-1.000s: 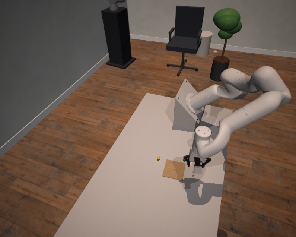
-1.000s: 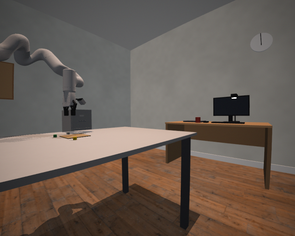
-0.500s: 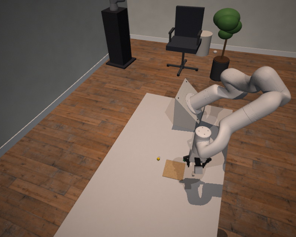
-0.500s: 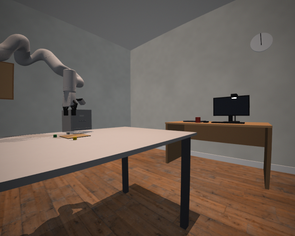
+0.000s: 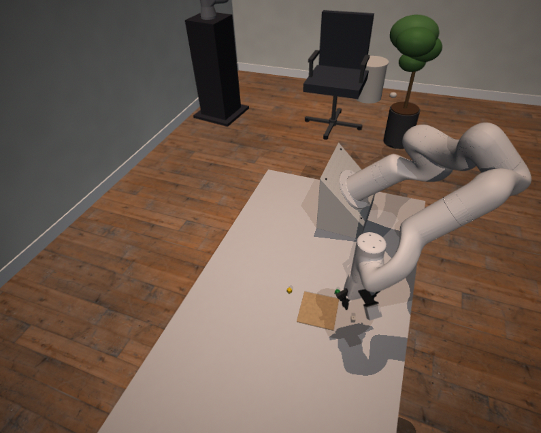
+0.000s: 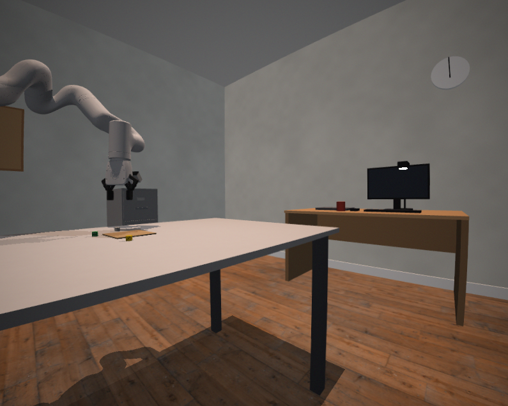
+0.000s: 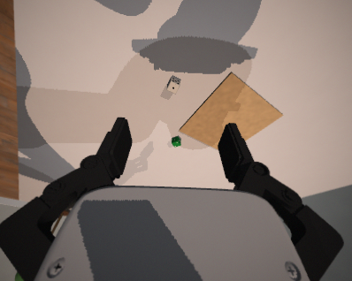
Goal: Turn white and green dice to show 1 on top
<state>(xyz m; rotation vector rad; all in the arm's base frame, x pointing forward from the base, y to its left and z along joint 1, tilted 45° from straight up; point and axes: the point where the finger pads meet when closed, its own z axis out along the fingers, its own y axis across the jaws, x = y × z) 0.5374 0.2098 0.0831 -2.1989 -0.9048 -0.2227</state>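
Now: the white die 1 cm behind my hand and 13 cm below it. Round my hand: mat (1 cm ahead, 14 cm to the right, 14 cm below); yellow die (2 cm behind, 27 cm to the right, 13 cm below); green die (10 cm behind, 10 cm to the right, 13 cm below).
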